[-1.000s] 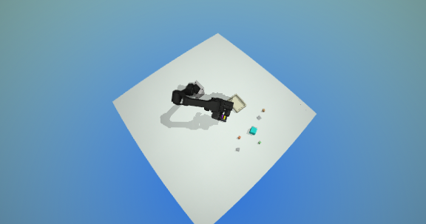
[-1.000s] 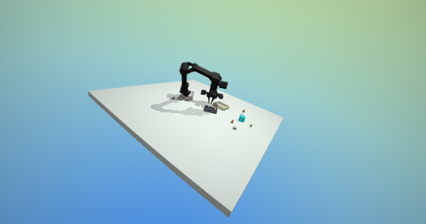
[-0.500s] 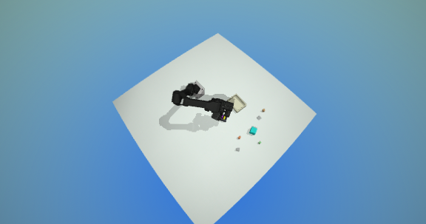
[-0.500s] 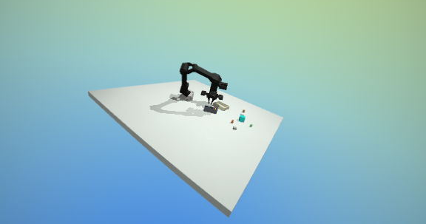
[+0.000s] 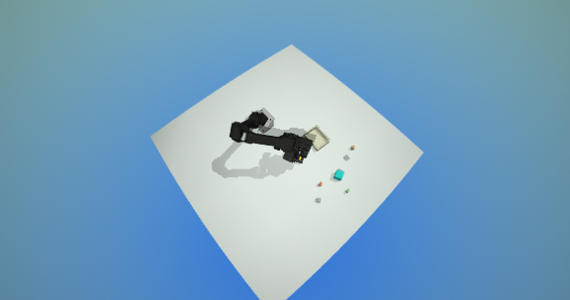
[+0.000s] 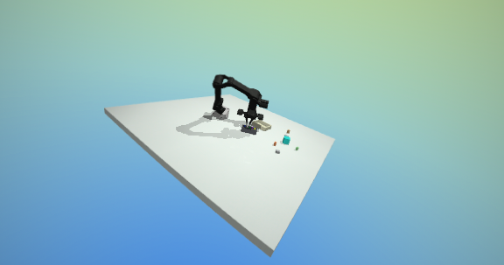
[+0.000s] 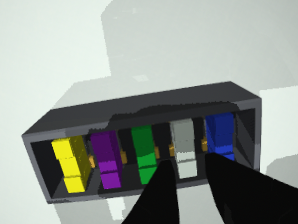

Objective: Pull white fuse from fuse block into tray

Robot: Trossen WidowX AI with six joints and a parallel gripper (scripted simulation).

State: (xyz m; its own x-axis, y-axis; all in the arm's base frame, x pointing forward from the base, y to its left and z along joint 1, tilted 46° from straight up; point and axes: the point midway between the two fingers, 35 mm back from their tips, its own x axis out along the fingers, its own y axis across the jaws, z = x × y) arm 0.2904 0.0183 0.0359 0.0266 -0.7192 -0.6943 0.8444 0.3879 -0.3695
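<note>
Now: gripper tip 3 cm above the white fuse. Also, from my gripper tip: green fuse 3 cm below, 2 cm ahead, 1 cm to the left; purple fuse 3 cm below, 3 cm ahead, 2 cm to the left; blue fuse 3 cm below, 2 cm behind, 1 cm to the right.
</note>
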